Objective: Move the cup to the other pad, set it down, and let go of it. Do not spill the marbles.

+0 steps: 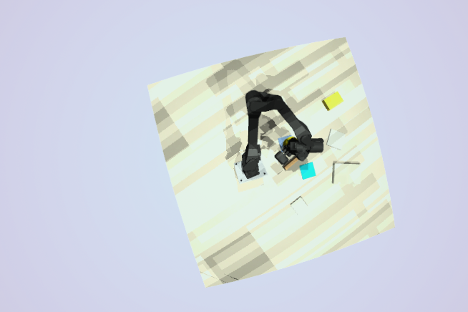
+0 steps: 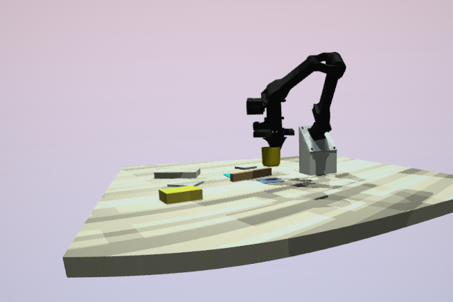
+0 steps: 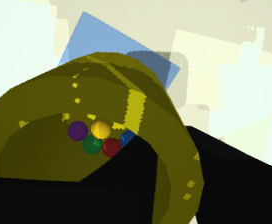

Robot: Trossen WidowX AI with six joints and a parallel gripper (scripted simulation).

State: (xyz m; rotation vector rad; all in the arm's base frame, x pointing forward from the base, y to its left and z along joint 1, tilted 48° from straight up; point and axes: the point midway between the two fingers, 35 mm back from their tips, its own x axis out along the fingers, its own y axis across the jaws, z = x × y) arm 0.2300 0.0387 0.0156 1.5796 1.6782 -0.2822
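The cyan pad lies 9 cm ahead of my gripper tip, 18 cm to the right of it and 10 cm below it. From my gripper tip the other things lie so: light blue sheet 3 cm ahead, 2 cm to the left, 10 cm below; then wooden bar 6 cm ahead, 8 cm to the right, 8 cm below; then yellow cup 2 cm ahead, 1 cm to the left.
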